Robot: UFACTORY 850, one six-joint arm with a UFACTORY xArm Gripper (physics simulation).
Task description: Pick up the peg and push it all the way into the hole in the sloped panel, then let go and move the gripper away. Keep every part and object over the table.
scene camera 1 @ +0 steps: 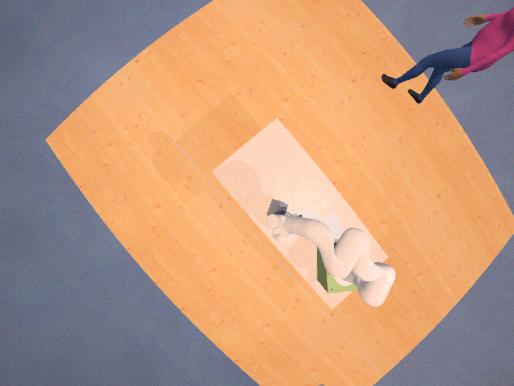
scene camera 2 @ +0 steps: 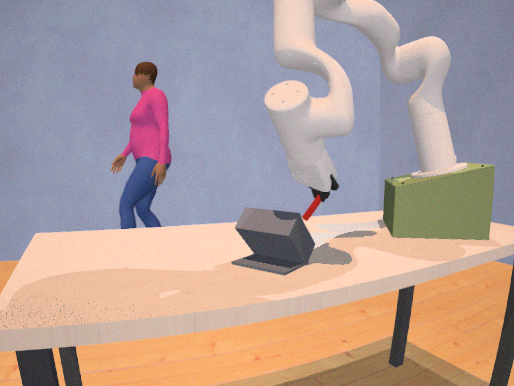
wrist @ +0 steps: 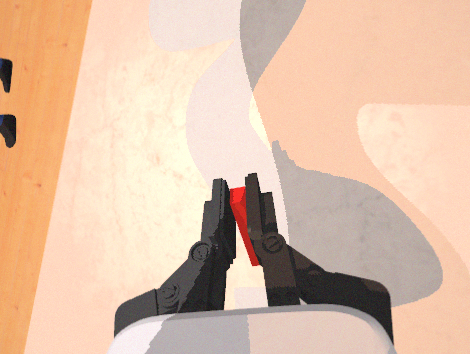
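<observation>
The red peg (scene camera 2: 312, 207) (wrist: 240, 204) is held between the fingers of my gripper (scene camera 2: 324, 193) (wrist: 239, 190), which is shut on it. In scene camera 2 the peg slants down and left from the fingers, above the table. Its lower end appears close to the upper right corner of the dark grey block with the sloped panel (scene camera 1: 276, 206) (scene camera 2: 269, 224); I cannot tell whether they touch. The hole does not show in scene camera 2, and the block does not show in the wrist view. In scene camera 1 the arm's wrist overlaps the block's near side and the peg cannot be made out.
The green base box (scene camera 1: 340, 287) (scene camera 2: 440, 210) stands under the arm on the pale table (scene camera 1: 277, 145) (scene camera 2: 125, 250), to the right of the block in scene camera 2. A person in pink (scene camera 1: 492, 42) (scene camera 2: 149, 125) stands beyond the table. Shadows cross the tabletop.
</observation>
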